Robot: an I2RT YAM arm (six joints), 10 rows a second.
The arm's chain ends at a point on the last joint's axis. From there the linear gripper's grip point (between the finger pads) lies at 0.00 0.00 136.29 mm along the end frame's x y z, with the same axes.
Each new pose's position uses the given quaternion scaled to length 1; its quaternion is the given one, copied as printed.
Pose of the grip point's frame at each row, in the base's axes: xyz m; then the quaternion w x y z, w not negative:
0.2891 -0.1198 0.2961 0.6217 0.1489 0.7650 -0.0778
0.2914 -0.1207 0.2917 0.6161 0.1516 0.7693 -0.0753
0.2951 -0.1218 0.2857 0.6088 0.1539 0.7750 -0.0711
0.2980 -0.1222 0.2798 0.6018 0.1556 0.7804 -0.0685
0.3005 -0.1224 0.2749 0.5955 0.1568 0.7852 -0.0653
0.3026 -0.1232 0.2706 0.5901 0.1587 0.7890 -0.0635
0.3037 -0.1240 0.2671 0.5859 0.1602 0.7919 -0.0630
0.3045 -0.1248 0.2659 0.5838 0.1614 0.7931 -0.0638
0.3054 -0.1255 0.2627 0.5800 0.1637 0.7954 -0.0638
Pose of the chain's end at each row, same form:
0.1626 -0.0783 0.3254 0.6217 0.1489 0.7650 -0.0778
0.1653 -0.0795 0.3230 0.6161 0.1516 0.7693 -0.0753
0.1695 -0.0812 0.3196 0.6088 0.1539 0.7750 -0.0711
0.1729 -0.0821 0.3161 0.6018 0.1556 0.7804 -0.0685
0.1758 -0.0830 0.3134 0.5955 0.1568 0.7852 -0.0653
0.1784 -0.0840 0.3109 0.5901 0.1587 0.7890 -0.0635
0.1800 -0.0848 0.3087 0.5859 0.1602 0.7919 -0.0630
0.1811 -0.0853 0.3082 0.5838 0.1614 0.7931 -0.0638
0.1825 -0.0858 0.3062 0.5800 0.1637 0.7954 -0.0638

